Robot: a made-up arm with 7 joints.
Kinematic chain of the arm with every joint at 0, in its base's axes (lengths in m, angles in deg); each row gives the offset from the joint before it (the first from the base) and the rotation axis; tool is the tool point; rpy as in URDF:
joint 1: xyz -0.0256 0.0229 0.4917 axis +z
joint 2: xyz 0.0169 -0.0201 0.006 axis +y
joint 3: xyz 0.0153 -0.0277 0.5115 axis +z
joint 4: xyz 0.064 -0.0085 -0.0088 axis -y
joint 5: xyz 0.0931 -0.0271 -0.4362 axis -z
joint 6: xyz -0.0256 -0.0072 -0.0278 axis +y
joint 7: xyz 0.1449 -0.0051 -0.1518 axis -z
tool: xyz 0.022 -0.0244 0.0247 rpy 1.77 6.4 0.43
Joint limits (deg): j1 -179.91..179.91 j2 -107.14..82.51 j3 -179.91..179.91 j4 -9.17..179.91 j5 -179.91..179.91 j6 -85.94..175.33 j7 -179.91..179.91
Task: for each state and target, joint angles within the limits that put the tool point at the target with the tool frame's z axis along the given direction. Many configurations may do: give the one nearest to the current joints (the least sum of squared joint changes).
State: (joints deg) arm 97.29 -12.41 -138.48 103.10 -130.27 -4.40 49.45
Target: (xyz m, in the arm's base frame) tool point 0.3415 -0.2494 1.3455 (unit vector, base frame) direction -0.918 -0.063 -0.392
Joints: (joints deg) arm 89.66 -18.08 -119.54 139.25 -108.31 -46.69 41.98
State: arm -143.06 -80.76 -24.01 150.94 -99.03 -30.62 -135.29
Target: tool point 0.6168 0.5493 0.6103 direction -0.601 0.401 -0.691
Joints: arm -146.69 -107.08 -23.25 132.62 -111.12 -66.47 -128.39
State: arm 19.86 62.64 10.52 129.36 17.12 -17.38 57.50
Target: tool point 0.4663 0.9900 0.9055 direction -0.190 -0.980 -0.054
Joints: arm 70.80 62.14 2.00 158.35 13.84 3.12 58.54
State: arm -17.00 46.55 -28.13 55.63 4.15 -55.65 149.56
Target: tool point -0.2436 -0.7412 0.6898 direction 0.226 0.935 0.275
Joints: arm -63.64 29.74 -50.85 60.51 -15.04 -32.64 137.84
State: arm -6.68 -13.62 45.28 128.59 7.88 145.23 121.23
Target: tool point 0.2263 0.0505 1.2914 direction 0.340 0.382 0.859
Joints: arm -13.10 -8.57 50.88 135.31 -43.37 175.33 90.86
